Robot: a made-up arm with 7 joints.
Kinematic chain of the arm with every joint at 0, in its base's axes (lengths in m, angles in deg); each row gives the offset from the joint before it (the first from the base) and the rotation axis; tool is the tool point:
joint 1: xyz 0 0.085 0 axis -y
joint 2: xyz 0 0.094 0 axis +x
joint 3: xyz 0 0 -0.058 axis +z
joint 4: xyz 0 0 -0.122 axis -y
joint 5: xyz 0 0 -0.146 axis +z
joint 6: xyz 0 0 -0.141 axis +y
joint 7: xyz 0 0 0 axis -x
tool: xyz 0 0 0
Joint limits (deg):
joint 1: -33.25..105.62
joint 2: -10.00..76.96
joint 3: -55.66..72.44
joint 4: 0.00..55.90
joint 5: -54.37..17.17
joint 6: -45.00..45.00
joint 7: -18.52..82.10
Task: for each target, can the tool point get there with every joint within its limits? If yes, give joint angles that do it. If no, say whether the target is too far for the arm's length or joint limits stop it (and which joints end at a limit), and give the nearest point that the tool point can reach.
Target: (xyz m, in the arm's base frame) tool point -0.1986 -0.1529 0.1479
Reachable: no: joint limits stop it (at a limit: joint 1, joint 2, joint 3, joint 4) | nearest point 0.2544 -0.0734 0.2103 | short by 0.464 m
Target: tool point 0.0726 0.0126 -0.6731
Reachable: no: too far | nearest point 0.0488 0.0747 -0.4520 | short by 0.231 m
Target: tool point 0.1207 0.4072 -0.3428
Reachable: yes | joints -13.63 25.12 21.30 47.81 -5.22 28.50 7.00
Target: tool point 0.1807 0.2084 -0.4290
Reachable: yes | joints 21.13 0.50 61.26 5.77 -0.69 28.46 0.99
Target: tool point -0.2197 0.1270 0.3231
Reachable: no: joint limits stop it (at a limit: joint 1, joint 2, joint 4) | nearest point -0.0506 0.5263 0.2225 | short by 0.445 m
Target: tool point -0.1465 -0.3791 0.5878
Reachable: no: too far | nearest point 0.2492 -0.0370 0.2528 | short by 0.621 m
